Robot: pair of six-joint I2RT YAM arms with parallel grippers.
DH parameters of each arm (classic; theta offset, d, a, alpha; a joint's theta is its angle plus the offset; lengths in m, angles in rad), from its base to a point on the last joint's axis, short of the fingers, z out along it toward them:
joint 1: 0 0.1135 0.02 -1.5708
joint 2: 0 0 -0.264 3.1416
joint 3: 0.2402 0 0.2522 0
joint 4: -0.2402 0 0.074 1.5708
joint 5: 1.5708 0 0 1.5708
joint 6: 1.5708 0.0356 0 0
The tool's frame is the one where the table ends.
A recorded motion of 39 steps. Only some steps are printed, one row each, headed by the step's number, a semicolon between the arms.
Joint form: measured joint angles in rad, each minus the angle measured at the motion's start. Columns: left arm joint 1, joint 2, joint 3, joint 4, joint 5, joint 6; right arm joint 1, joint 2, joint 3, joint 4, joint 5, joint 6.
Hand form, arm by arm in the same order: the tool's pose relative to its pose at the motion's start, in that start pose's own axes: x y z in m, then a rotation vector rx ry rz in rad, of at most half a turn. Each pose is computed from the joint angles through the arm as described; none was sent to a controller.
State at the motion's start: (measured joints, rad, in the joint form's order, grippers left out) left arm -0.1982 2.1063 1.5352 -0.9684 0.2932 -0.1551; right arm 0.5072 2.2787 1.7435 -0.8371 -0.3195 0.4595
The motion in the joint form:
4: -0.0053 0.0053 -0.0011 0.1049 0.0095 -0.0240; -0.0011 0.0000 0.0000 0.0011 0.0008 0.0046
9: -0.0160 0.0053 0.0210 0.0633 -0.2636 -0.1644; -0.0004 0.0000 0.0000 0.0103 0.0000 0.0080
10: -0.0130 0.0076 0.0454 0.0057 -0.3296 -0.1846; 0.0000 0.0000 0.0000 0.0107 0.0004 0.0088
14: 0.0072 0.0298 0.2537 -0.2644 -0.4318 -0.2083; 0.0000 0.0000 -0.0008 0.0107 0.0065 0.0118
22: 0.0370 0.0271 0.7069 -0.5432 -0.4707 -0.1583; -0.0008 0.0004 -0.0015 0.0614 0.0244 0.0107
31: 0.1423 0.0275 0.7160 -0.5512 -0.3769 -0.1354; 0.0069 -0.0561 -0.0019 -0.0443 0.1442 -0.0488
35: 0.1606 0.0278 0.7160 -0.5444 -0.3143 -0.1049; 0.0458 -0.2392 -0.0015 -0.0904 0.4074 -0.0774
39: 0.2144 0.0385 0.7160 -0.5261 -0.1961 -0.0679; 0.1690 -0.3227 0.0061 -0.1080 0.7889 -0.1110
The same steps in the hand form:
4: -0.0107 -0.0036 0.0023 0.0252 -0.0897 0.0100; -0.0003 -0.0004 -0.0002 0.0003 -0.0017 0.0053
9: -0.0113 0.0003 -0.0025 -0.2374 -0.1353 -0.1348; -0.0011 0.0003 -0.0001 -0.0044 -0.0089 0.0051
10: -0.0102 0.0026 -0.0080 -0.3090 -0.1211 -0.1644; -0.0010 0.0005 0.0000 -0.0042 -0.0093 0.0054
14: -0.0164 0.0007 -0.0523 -0.4285 -0.0720 -0.2154; -0.0010 0.0002 0.0002 0.0016 -0.0113 0.0087
22: -0.0212 -0.0204 -0.1665 -0.4288 -0.2462 -0.1842; -0.0062 0.0016 0.0002 -0.0036 -0.0619 -0.0066
31: -0.0225 0.0178 -0.1798 -0.3474 -0.2350 -0.2608; 0.0044 0.0037 -0.0218 0.1262 -0.0674 -0.0577
35: -0.0233 0.0230 -0.1812 -0.2891 -0.2294 -0.2433; 0.0223 0.0296 -0.0931 0.3020 -0.2910 -0.1375
39: -0.0268 0.0418 -0.1831 -0.1786 -0.2276 -0.2479; 0.0516 0.0690 -0.1204 0.5814 -0.5068 -0.2531

